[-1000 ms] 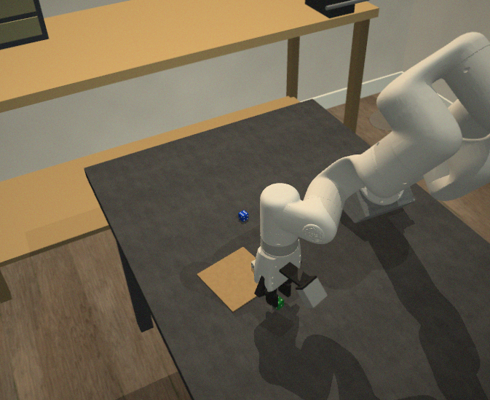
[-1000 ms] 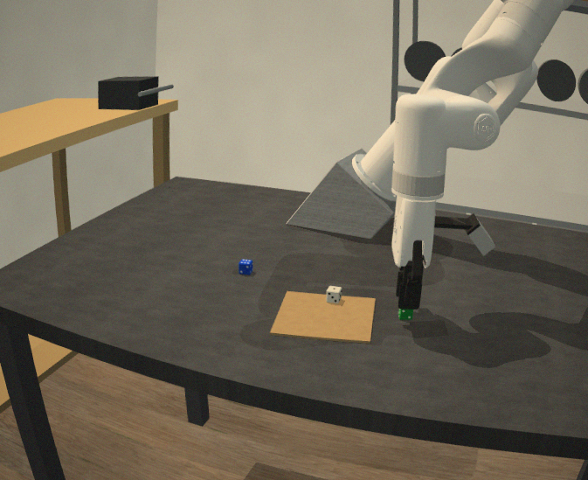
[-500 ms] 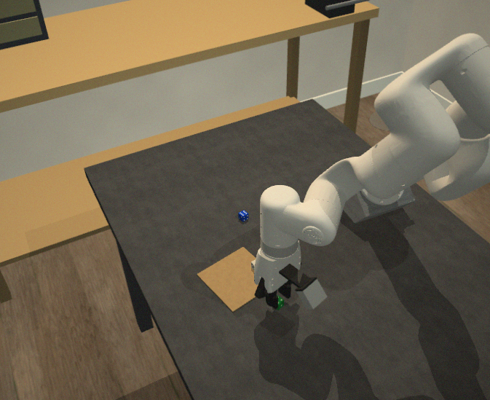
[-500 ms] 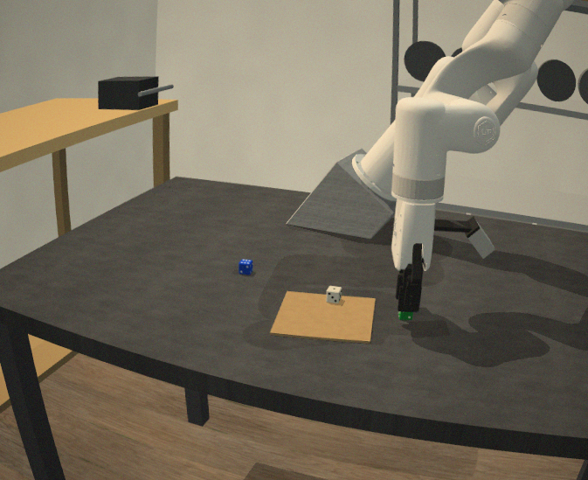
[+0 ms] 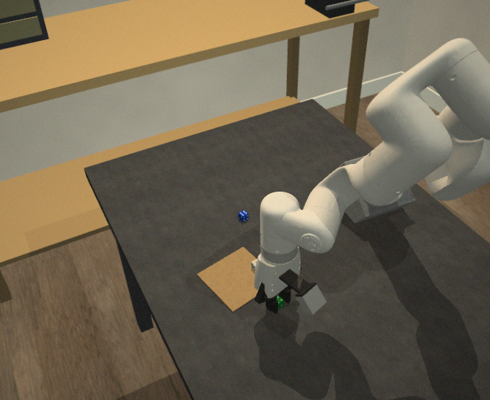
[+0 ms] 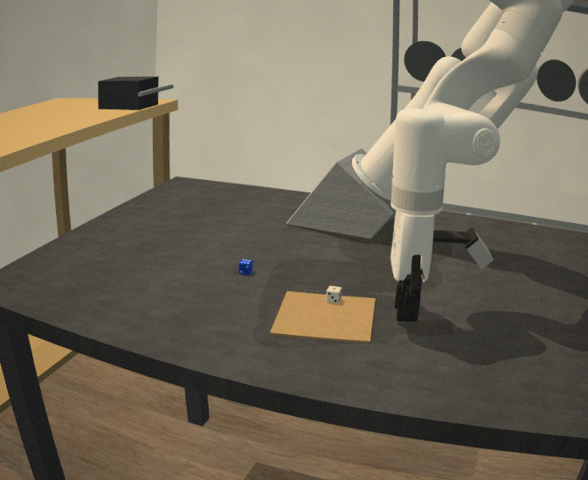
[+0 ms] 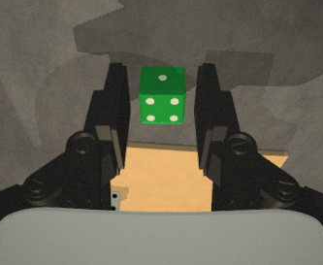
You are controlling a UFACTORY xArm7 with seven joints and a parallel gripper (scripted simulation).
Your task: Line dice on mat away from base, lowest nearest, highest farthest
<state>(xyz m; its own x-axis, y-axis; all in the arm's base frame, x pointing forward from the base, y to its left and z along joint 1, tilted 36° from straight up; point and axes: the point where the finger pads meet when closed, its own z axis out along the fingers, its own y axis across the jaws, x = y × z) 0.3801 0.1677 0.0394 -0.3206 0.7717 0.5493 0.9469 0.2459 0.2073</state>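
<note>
Now: hand 1 cm above the green die. The rest, counted from my hand: white die 1 cm behind, 12 cm to the right, 1 cm below; then tan square mat 5 cm ahead, 11 cm to the right, 2 cm below; then blue die 5 cm behind, 29 cm to the right, 1 cm below.
</note>
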